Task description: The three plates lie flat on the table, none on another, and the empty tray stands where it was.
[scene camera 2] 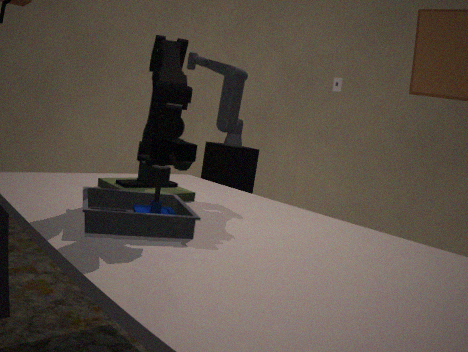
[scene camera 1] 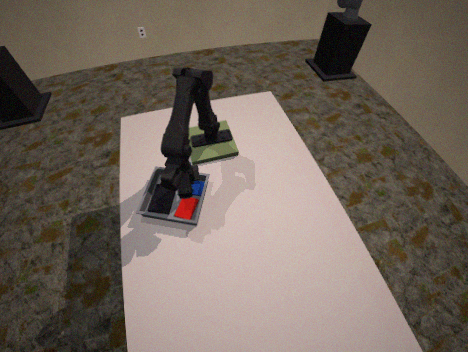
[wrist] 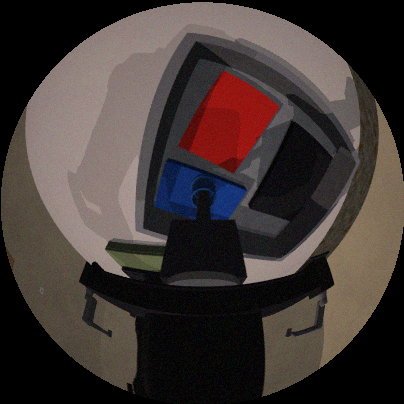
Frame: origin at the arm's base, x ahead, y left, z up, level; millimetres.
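Seen in the pictures: hand at its tool point: [wrist: 202,182]; arm's base at its link origin: [scene camera 2: 147,184] [scene camera 1: 211,138] [wrist: 156,276].
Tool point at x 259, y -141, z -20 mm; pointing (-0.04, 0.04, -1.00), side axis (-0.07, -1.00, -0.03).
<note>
Pixels of each thing's top centre, then the offset from my tool point to it. Level surfaces: height alone.
- grey tray at its top centre: [wrist: 272,190] [scene camera 2: 136,201] [scene camera 1: 174,192] dx +14, dy -68, dz +43 mm
- white table at its surface level: dz -7 mm
- blue plate at its top centre: [wrist: 197,199] [scene camera 2: 154,208] [scene camera 1: 192,186] dx -16, dy +7, dz +13 mm
- red plate at its top centre: [wrist: 229,121] [scene camera 1: 186,207] dx +72, dy -31, dz +5 mm
- black plate at its top centre: [wrist: 297,180] [scene camera 1: 162,197] dx +5, dy -125, dz +6 mm
A grey tray [scene camera 1: 170,218] [scene camera 2: 135,225] [wrist: 263,222] stands on the white table [scene camera 1: 245,246] and holds three flat plates. A blue plate [scene camera 1: 198,187] [scene camera 2: 141,208] [wrist: 225,199] lies in the corner nearest the arm's base. A red plate [scene camera 1: 186,207] [wrist: 229,120] lies beside it, and a black plate [scene camera 1: 161,198] [wrist: 294,169] fills the other side. My suction cup [scene camera 2: 156,206] [wrist: 202,187] points straight down inside the tray and presses on the top of the blue plate. The blue plate lies low in the tray. In scene camera 1 the wrist hides the cup.
The arm's green base slab [scene camera 1: 215,151] [scene camera 2: 184,193] [wrist: 132,256] lies just behind the tray. The table's left edge runs close to the tray. Black pedestals [scene camera 1: 338,43] [scene camera 2: 230,164] stand on the floor beyond the table.
</note>
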